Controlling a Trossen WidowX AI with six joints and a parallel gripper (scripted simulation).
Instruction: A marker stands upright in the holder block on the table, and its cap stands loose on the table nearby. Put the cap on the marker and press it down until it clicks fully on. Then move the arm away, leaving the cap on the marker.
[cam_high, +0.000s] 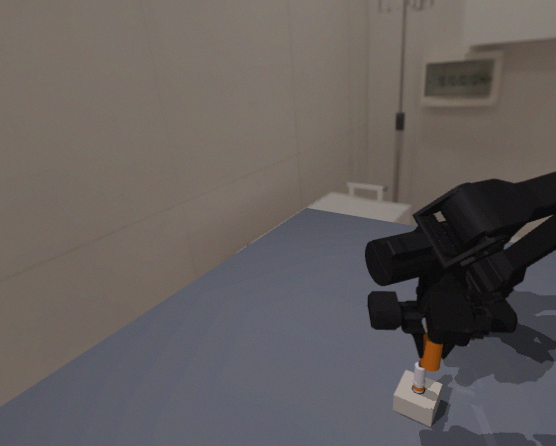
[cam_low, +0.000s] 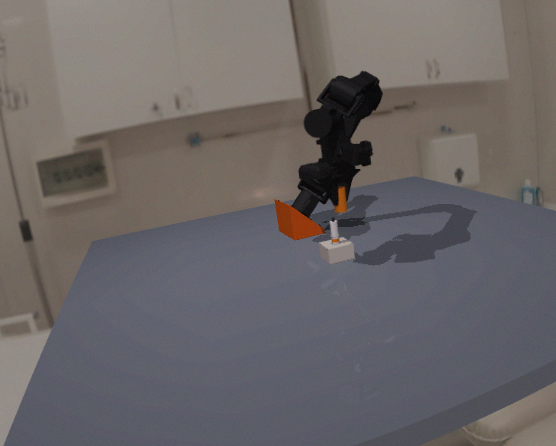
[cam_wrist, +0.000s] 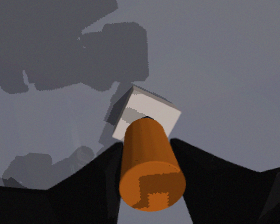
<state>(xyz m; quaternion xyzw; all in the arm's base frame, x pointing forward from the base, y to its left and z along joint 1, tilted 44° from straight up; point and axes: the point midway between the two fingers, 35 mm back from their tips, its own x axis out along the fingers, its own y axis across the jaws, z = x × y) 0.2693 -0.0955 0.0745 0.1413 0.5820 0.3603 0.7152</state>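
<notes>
Right now the white marker is 20 mm behind my gripper tip, 10 mm to the right of it and 60 mm below it. Also, from my gripper tip: orange cap 10 mm above; then block 20 mm behind, 10 mm to the right, 110 mm below.
</notes>
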